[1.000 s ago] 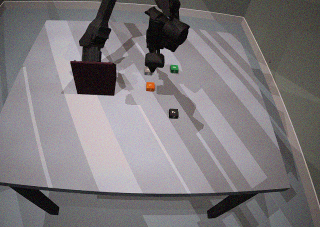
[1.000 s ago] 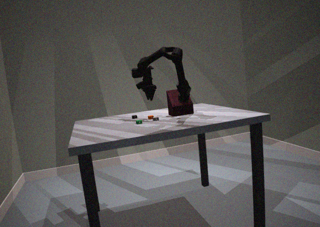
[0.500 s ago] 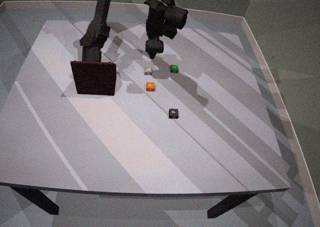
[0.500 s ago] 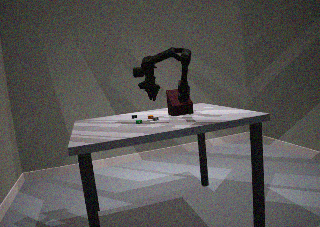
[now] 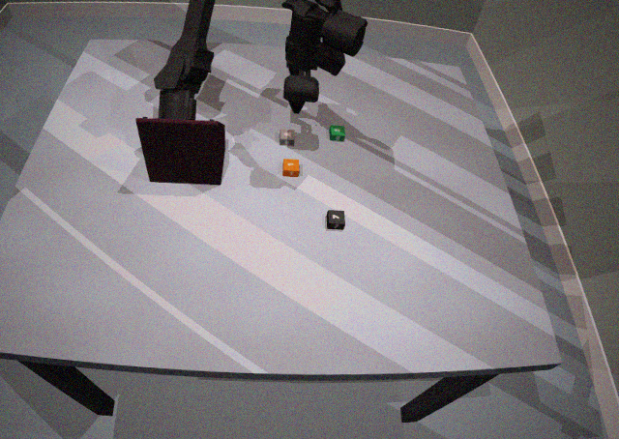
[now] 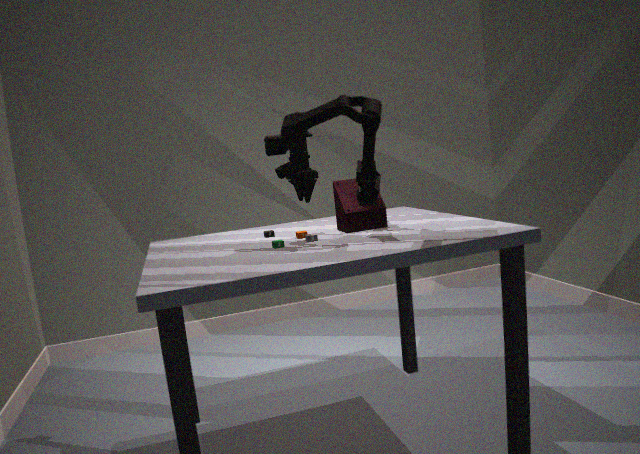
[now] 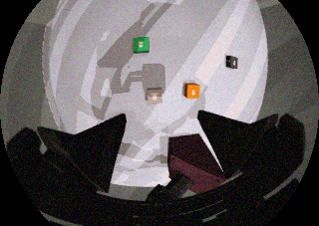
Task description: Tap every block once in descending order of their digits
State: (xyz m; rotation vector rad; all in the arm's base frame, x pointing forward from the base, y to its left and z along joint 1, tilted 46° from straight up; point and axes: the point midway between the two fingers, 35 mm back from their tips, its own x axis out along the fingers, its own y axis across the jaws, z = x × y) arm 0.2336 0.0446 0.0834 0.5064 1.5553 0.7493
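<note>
Now: the grey block 120 mm below my gripper tip, 10 mm to the left of it and 10 mm behind it. Round my gripper tip: orange block 120 mm below, 80 mm to the right, 10 mm ahead; then black block 200 mm to the right, 120 mm below, 110 mm ahead; then green block 120 mm below, 100 mm ahead, 40 mm to the left.
</note>
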